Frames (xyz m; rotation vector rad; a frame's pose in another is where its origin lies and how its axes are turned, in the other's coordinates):
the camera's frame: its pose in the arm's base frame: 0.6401 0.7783 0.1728 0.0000 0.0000 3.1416
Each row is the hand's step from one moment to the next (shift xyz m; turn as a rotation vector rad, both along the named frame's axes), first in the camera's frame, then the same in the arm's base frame.
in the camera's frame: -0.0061 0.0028 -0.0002 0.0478 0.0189 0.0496
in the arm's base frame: 0.0061 -0.0028 -0.0002 -0.0478 -0.0189 0.0496
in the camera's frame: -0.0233 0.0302 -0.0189 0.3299 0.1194 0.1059
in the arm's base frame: 0.0233 -0.0302 -0.0189 -0.3299 -0.1194 0.1059
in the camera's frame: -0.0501 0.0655 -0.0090 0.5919 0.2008 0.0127
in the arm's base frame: 0.0501 -0.0655 -0.0090 -0.5919 -0.2008 0.0127
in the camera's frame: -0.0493 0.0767 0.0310 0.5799 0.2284 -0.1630
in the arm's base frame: 0.0493 -0.0767 0.0310 -0.5799 -0.2284 -0.1630
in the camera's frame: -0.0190 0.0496 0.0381 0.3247 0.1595 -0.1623
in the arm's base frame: 0.0190 -0.0496 0.0381 -0.3247 -0.1595 -0.1623
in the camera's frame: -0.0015 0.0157 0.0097 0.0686 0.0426 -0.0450
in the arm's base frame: 0.0015 -0.0157 0.0097 -0.0686 -0.0426 -0.0450
